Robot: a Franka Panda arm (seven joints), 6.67 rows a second.
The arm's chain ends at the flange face. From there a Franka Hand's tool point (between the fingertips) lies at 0.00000 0.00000 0.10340 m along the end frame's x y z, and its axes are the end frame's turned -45 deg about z.
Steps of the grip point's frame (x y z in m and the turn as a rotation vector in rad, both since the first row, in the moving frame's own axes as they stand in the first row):
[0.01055, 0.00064, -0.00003, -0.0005, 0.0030, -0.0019]
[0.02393, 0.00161, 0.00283, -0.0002, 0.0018, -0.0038]
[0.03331, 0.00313, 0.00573, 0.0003, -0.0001, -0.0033]
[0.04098, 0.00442, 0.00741, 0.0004, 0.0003, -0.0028]
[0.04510, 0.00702, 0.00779, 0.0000, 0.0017, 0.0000]
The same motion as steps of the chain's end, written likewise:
[0.00766, -0.00682, -0.00003, 0.0018, 0.0025, -0.0019]
[0.01791, -0.01567, 0.00283, 0.0011, 0.0014, -0.0038]
[0.02580, -0.02133, 0.00573, 0.0001, -0.0003, -0.0033]
[0.03211, -0.02580, 0.00741, 0.0005, -0.0001, -0.0028]
[0.03673, -0.02680, 0.00779, 0.0012, 0.0012, 0.0000]

